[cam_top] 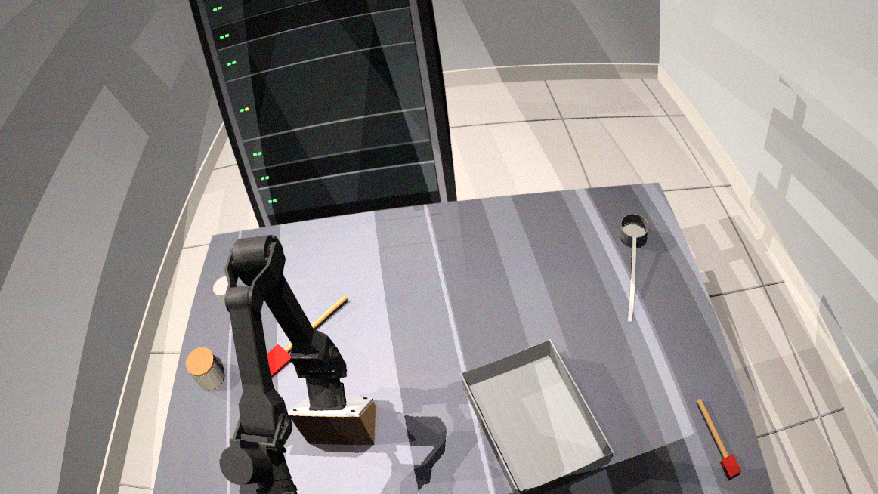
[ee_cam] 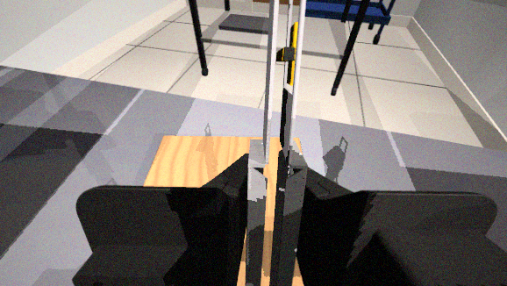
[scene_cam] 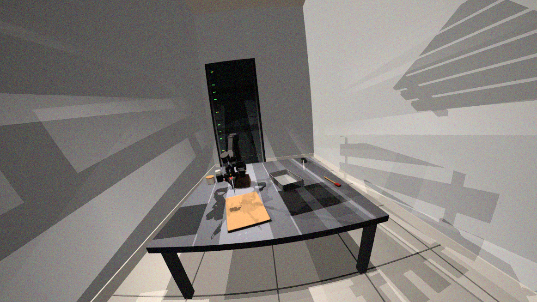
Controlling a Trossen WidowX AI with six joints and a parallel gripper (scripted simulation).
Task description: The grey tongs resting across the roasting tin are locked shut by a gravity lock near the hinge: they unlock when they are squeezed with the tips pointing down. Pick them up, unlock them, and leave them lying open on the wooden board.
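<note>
The wooden board is 18 cm below my gripper tip, 5 cm ahead of it and 1 cm to the left of it. From my gripper tip the other things lie so: roasting tin (40 cm ahead, 32 cm to the left, 16 cm below); then tan-topped can (54 cm to the left, 30 cm behind, 15 cm below); then white cylinder (81 cm to the left, 28 cm behind, 17 cm below).
</note>
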